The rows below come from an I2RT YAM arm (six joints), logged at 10 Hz.
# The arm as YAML. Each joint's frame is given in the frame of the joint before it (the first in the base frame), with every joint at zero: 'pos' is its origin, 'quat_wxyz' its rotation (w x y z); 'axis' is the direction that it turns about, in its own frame. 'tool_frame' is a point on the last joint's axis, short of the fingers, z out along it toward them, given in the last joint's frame.
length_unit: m
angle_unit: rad
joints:
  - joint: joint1
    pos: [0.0, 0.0, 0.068]
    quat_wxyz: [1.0, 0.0, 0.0, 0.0]
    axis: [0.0, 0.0, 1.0]
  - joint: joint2
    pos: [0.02, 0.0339, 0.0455]
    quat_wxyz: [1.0, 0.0, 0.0, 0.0]
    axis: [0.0, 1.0, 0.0]
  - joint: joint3
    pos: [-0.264, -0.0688, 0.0]
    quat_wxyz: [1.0, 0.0, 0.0, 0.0]
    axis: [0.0, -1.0, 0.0]
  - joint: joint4
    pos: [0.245, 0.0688, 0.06]
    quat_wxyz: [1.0, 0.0, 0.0, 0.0]
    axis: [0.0, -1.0, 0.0]
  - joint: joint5
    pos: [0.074, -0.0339, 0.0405]
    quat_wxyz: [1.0, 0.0, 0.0, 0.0]
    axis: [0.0, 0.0, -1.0]
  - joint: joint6
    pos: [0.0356, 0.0, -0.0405]
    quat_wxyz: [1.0, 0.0, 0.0, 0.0]
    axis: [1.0, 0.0, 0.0]
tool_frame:
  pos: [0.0, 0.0, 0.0]
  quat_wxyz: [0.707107, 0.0, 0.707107, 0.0]
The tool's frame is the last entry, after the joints.
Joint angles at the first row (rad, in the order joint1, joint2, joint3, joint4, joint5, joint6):
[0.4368 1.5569 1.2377 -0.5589 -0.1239 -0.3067]
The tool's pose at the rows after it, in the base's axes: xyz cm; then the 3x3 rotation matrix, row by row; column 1 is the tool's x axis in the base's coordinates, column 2 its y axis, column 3 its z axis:
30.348 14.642 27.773; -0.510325 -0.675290 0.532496; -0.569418 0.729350 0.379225; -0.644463 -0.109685 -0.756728
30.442 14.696 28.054; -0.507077 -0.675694 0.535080; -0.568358 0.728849 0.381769; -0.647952 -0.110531 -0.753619
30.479 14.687 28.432; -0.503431 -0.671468 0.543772; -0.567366 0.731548 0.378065; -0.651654 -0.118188 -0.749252
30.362 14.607 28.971; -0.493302 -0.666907 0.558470; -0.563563 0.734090 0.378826; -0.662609 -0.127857 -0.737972
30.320 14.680 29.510; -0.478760 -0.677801 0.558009; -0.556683 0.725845 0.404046; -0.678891 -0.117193 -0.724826
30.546 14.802 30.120; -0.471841 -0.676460 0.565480; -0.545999 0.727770 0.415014; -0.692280 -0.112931 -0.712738
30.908 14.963 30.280; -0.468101 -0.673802 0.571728; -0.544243 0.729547 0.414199; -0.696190 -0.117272 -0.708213
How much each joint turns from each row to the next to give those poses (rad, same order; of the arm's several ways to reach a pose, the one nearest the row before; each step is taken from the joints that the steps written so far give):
[0.0002 -0.0073 0.0068 -0.0025 0.0054 -0.0001]
[0.0002 0.0021 0.0119 -0.0051 -0.0011 -0.0004]
[0.0000 -0.0019 0.0110 -0.0052 0.0071 -0.0004]
[-0.0001 -0.0114 0.0052 0.0011 0.0055 -0.0007]
[0.0001 -0.0054 0.0111 0.0001 -0.0232 -0.0008]
[-0.0003 0.0048 0.0237 -0.0022 -0.0070 0.0066]
[0.0001 0.0129 0.0168 0.0032 0.0035 0.0003]

